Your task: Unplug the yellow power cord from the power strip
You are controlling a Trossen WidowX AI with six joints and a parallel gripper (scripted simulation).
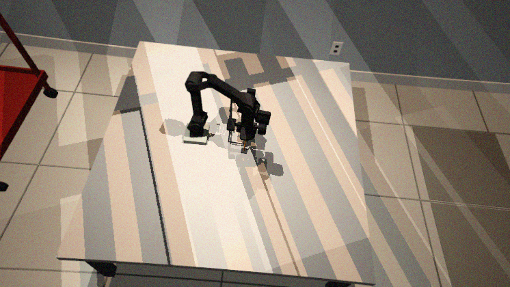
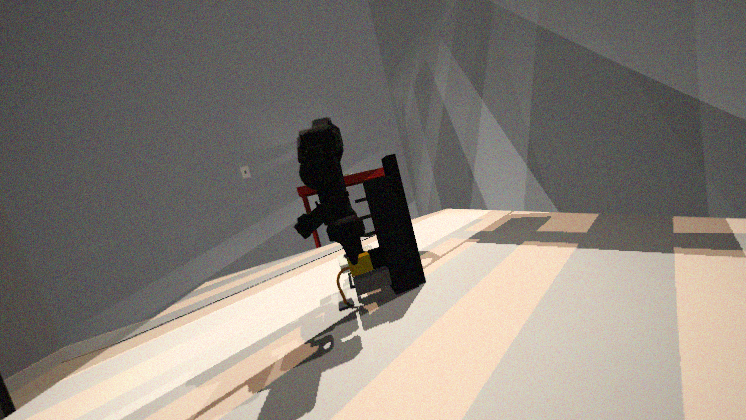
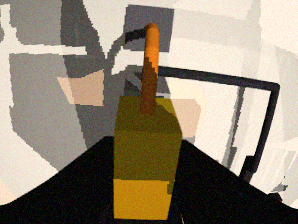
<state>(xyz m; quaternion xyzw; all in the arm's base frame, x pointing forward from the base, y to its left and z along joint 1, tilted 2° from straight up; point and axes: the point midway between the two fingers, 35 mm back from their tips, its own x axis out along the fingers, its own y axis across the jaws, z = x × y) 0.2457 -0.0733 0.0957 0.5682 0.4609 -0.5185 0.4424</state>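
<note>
The yellow plug lies 3 cm to the left of my gripper tip. The rest, counted from my gripper tip: black upright panel 10 cm to the left, 4 cm above, 2 cm ahead.
</note>
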